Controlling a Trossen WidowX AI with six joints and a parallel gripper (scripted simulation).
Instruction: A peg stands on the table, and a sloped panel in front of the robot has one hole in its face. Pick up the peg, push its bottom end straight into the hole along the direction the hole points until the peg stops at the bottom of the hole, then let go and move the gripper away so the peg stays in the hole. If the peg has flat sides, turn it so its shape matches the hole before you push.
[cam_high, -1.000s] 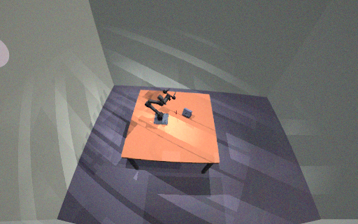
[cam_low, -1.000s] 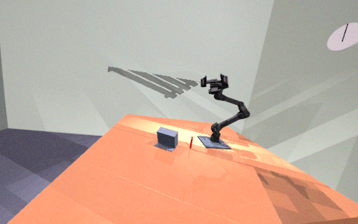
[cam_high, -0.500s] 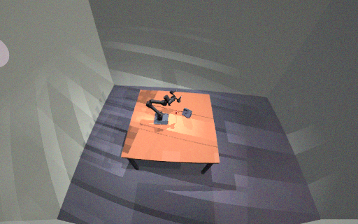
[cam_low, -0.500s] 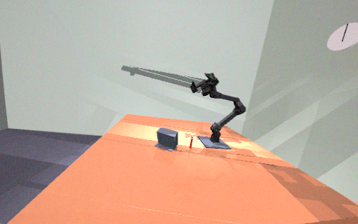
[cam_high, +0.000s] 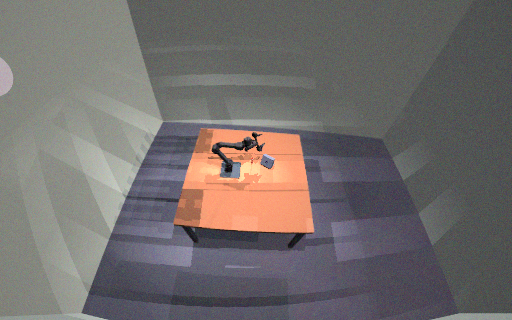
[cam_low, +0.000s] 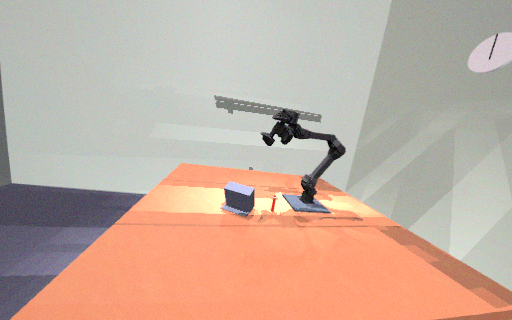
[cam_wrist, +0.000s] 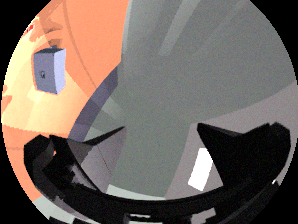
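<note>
Right now the red peg is 350 mm below my gripper tip, 90 mm behind it and 30 mm to the left of it. From my gripper tip the other things lie so: panel (350 mm below, 70 mm ahead).
</note>
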